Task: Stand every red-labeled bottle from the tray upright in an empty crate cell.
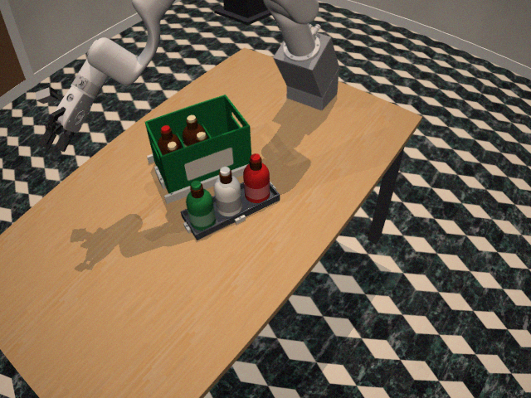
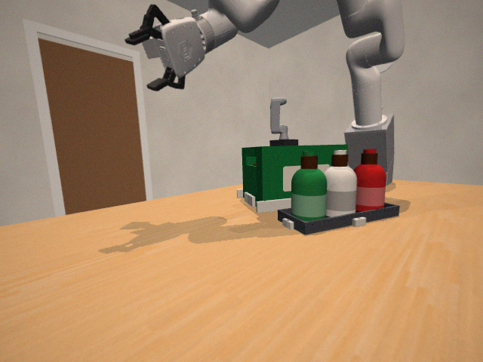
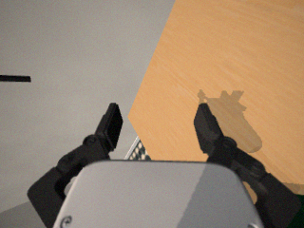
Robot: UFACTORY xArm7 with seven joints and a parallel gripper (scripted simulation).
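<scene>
Right now the red-labeled bottle is 44 cm behind my hand, 27 cm to the left of it and 27 cm below it. Round my hand: green crate: 41 cm behind, 4 cm to the left, 27 cm below; green bottle: 26 cm behind, 23 cm to the left, 27 cm below; white bottle: 35 cm behind, 25 cm to the left, 27 cm below.
</scene>
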